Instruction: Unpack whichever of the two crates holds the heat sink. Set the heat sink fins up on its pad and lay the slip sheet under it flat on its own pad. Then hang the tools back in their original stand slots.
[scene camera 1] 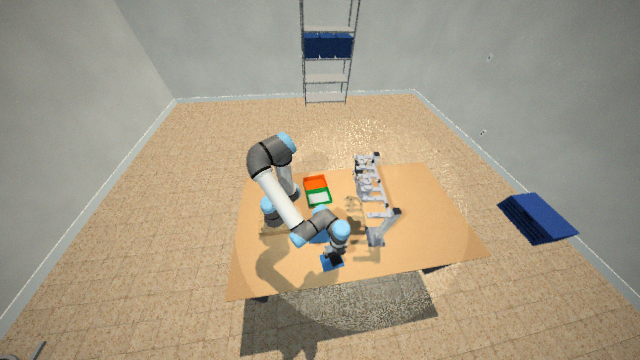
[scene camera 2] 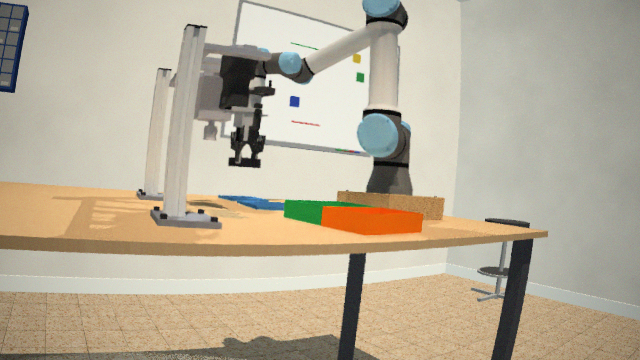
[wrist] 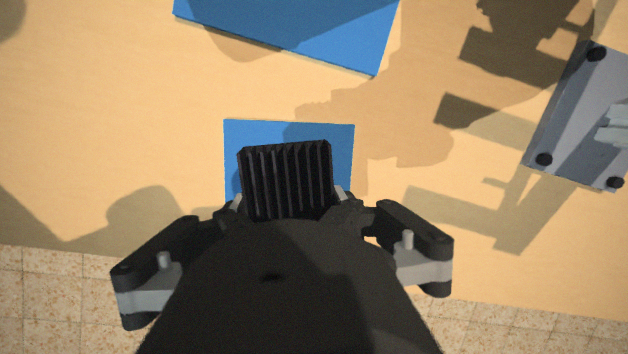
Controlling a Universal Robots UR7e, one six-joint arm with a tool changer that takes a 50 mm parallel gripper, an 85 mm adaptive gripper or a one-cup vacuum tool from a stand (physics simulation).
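Seen in the pictures: arm's base, link origin: [scene camera 1: 275,217] [scene camera 2: 389,194].
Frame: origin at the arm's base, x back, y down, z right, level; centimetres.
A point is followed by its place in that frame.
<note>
My gripper [scene camera 1: 334,256] @[z 38.9, x -28.1, y -24.0 cm] [scene camera 2: 245,154] [wrist: 289,201] is shut on the black heat sink [scene camera 2: 244,163] @[z 35.7, x -30.9, y -5.6 cm] [wrist: 287,175] @[z 36.3, x -28.0, y -7.5 cm], holding it fins up above the small blue pad [scene camera 1: 326,265] @[z 40.8, x -23.6, y 5.6 cm] [wrist: 345,137] @[z 35.4, x -34.2, y 5.7 cm]. A gap to the table shows in scene camera 2. The larger blue pad [scene camera 1: 320,237] @[z 22.5, x -26.3, y 5.7 cm] [wrist: 355,55] @[z 27.1, x -35.2, y 5.7 cm] lies beside it, partly hidden by the arm in scene camera 1. The white slip sheet [scene camera 1: 320,198] @[z -8.2, x -37.6, y 6.2 cm] lies in the green crate [scene camera 1: 318,190] @[z -15.4, x -38.4, y 4.8 cm] [scene camera 2: 302,212] @[z -8.7, x -45.9, y 4.6 cm]. The orange crate [scene camera 1: 315,182] @[z -25.6, x -39.2, y 6.4 cm] [scene camera 2: 372,223] @[z -29.3, x -46.3, y 4.3 cm] adjoins it. The tool stand [scene camera 1: 382,193] @[z 20.9, x -66.1, y -27.5 cm] [scene camera 2: 182,125] @[z -9.8, x -79.8, y -11.3 cm] holds a black-bodied tool [scene camera 2: 235,82] @[z -10.1, x -69.0, y -21.2 cm] and a vacuum tool [scene camera 2: 210,131] @[z 8.2, x -62.3, y -12.3 cm].
A stand foot [scene camera 2: 186,219] @[z -13.9, x -79.5, y 5.5 cm] [wrist: 570,125] @[z 34.8, x -59.6, y 5.5 cm] is bolted to the table, to the right of the small pad in the wrist view. The table's edge runs close behind the gripper there. A wooden block [scene camera 2: 420,206] @[z -14.0, x -2.8, y 2.5 cm] carries the arm's base beside the crates.
</note>
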